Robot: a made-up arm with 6 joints.
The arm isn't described. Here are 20 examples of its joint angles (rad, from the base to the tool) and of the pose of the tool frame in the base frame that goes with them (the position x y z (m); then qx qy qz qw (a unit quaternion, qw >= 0)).
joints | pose
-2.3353 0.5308 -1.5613 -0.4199 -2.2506 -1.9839 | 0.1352 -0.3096 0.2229 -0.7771 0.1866 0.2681 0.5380
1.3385 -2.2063 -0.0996 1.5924 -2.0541 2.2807 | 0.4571 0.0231 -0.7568 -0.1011 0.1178 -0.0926 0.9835
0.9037 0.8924 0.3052 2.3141 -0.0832 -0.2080 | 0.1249 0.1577 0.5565 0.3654 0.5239 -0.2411 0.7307
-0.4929 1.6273 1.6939 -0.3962 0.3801 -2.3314 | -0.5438 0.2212 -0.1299 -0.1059 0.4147 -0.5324 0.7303
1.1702 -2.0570 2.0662 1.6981 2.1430 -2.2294 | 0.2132 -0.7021 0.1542 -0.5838 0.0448 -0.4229 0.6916
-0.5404 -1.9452 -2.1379 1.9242 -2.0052 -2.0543 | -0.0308 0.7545 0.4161 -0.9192 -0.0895 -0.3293 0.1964
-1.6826 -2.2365 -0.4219 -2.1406 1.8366 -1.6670 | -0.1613 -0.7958 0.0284 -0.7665 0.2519 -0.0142 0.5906
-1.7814 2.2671 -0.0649 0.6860 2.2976 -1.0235 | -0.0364 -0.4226 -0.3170 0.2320 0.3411 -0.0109 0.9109
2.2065 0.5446 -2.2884 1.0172 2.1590 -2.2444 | 0.6605 0.0199 0.9053 0.5455 -0.6800 0.2029 0.4459
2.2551 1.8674 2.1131 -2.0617 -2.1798 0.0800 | -0.2803 -0.1918 0.1297 0.3202 -0.3065 0.8718 0.2086
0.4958 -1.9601 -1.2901 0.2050 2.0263 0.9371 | 0.1437 0.1239 -0.3381 0.0783 0.6316 -0.5885 0.4986
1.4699 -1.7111 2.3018 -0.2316 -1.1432 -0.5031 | 0.2654 0.0559 -0.0052 0.0131 0.9131 -0.3407 0.2236
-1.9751 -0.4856 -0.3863 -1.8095 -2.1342 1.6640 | -0.2401 -0.3658 -0.4006 0.2326 -0.0652 -0.8916 0.3830
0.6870 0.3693 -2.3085 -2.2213 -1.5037 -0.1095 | 0.0790 0.6505 -0.1645 0.0052 0.8568 -0.5020 0.1177
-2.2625 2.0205 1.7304 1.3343 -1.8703 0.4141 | 0.3571 -0.6916 -0.0429 -0.6938 -0.0374 -0.5017 0.5153
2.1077 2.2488 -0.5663 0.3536 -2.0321 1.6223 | 0.3910 0.2640 -0.3894 0.0254 0.4584 -0.4054 0.7905
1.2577 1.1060 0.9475 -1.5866 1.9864 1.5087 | 0.1059 0.1105 -0.1668 0.1587 0.7388 -0.4540 0.4721
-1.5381 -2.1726 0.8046 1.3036 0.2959 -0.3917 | -0.0778 0.0990 -0.0483 0.8207 -0.4865 0.2888 0.0792
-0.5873 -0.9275 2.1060 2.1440 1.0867 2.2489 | -0.2229 -0.2454 0.5714 0.1588 0.3250 0.9315 0.0374
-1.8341 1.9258 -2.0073 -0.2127 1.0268 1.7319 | -0.3039 -0.6286 0.2016 -0.2601 -0.0127 -0.9258 0.2741
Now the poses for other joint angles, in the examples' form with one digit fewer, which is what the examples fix.
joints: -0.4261 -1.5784 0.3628 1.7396 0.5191 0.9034
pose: 0.007 0.178 -0.221 -0.431 0.714 -0.542 0.104
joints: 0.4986 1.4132 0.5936 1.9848 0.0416 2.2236
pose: -0.087 0.045 0.717 0.954 -0.100 -0.269 0.088
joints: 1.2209 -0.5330 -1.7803 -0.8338 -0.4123 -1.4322
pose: 0.440 0.023 0.186 -0.329 -0.522 -0.044 0.786
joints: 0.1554 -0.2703 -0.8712 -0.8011 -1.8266 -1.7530
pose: -0.148 0.405 0.260 -0.296 -0.884 0.332 0.141
